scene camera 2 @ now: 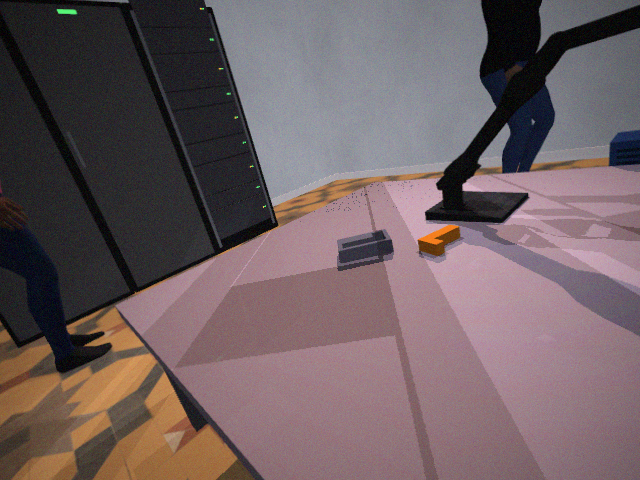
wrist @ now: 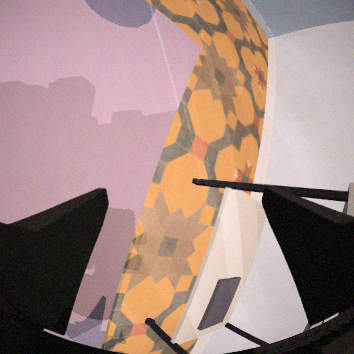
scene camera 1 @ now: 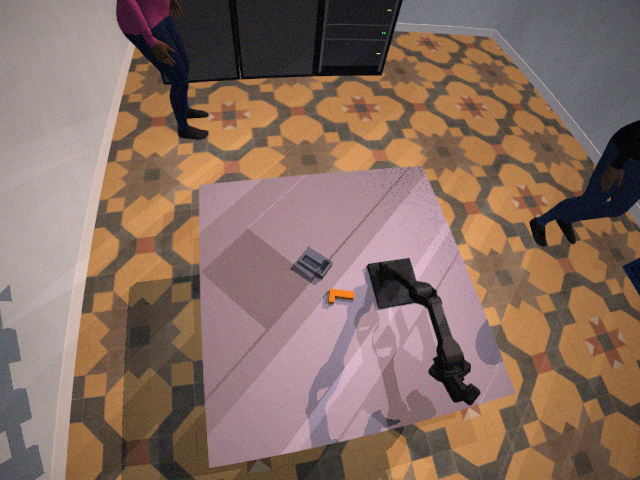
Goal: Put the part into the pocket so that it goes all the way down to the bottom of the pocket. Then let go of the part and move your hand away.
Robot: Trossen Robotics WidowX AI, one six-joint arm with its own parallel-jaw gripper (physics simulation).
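Frame: origin at the arm's base, x ahead, y left, z up, level; metres.
Seen in the pictures: gripper, fingertip midpoint: (wrist: 186,195); arm's base, origin of the base link: (scene camera 2: 453,205) (scene camera 1: 384,272).
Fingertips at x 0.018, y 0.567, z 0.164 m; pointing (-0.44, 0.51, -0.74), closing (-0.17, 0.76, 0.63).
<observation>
Offsets run from my fingertips to a thing's middle. Level surfaces: height alone.
An orange L-shaped part {dx +0.223, dy -0.528, dz -0.172 m} (scene camera 1: 341,295) (scene camera 2: 439,239) lies flat on the pink table, between the arm's base and the pocket block. The grey block with the pocket {dx +0.274, dy -0.725, dz -0.169 m} (scene camera 1: 308,265) (scene camera 2: 366,253) stands on the table beside it, a short gap apart; its slot faces up and shows no part in it. My gripper (scene camera 1: 471,395) (wrist: 186,195) is open and empty, far from both, high over the table's near right edge in scene camera 1. In the wrist view its two dark fingers stand wide apart. The gripper is outside the view of scene camera 2; the part and the block do not show in the wrist view.
The arm's black base plate (scene camera 1: 392,297) (scene camera 2: 478,206) stands on the table {dz -0.187 m} (scene camera 1: 248,413) (scene camera 2: 310,403) close to the part. Dark server cabinets (scene camera 1: 276,38) (scene camera 2: 103,155) stand beyond the table. A person in magenta (scene camera 1: 175,67) and a person in black (scene camera 2: 511,36) stand on the floor beyond the table.
</observation>
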